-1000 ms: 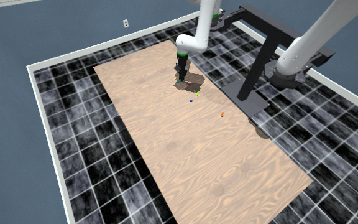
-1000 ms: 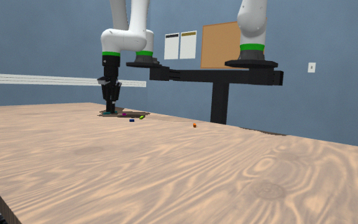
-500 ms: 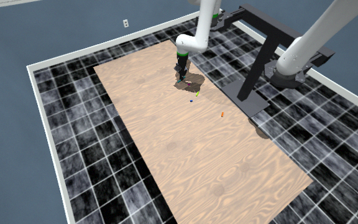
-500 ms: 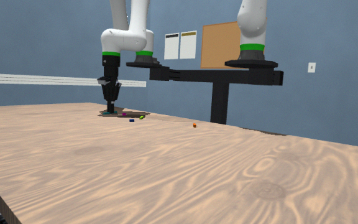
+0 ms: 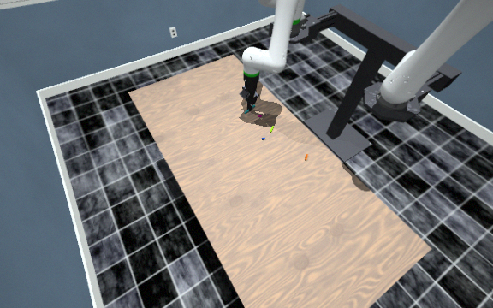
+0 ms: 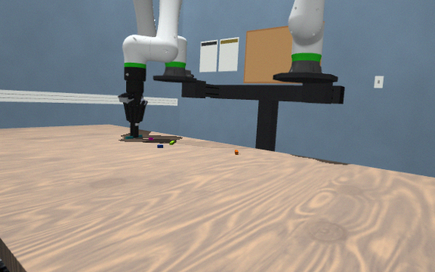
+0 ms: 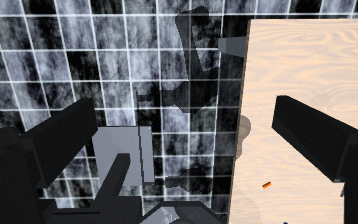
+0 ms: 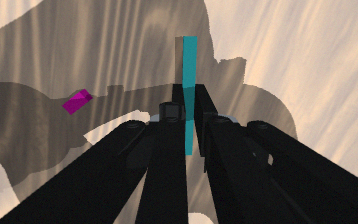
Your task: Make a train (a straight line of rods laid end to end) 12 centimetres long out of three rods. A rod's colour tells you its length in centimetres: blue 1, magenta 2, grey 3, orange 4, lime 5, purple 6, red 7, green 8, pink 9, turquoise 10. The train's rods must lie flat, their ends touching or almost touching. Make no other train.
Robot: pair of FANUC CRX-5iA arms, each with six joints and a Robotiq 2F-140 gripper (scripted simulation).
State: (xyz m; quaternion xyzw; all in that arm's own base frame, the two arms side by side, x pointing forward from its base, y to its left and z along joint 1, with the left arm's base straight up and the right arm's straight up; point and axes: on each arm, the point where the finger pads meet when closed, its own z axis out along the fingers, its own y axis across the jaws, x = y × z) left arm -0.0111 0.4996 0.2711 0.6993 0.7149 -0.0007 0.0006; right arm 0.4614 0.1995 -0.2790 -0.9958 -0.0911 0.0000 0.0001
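Observation:
Right now my right hand is 20 mm past the magenta rod, 90 mm to the right of it and 30 mm above it. Round my right hand: lime rod 20 mm behind, 220 mm to the left, 30 mm below; orange rod 50 mm behind, 510 mm to the left, 30 mm below; turquoise rod 30 mm below.

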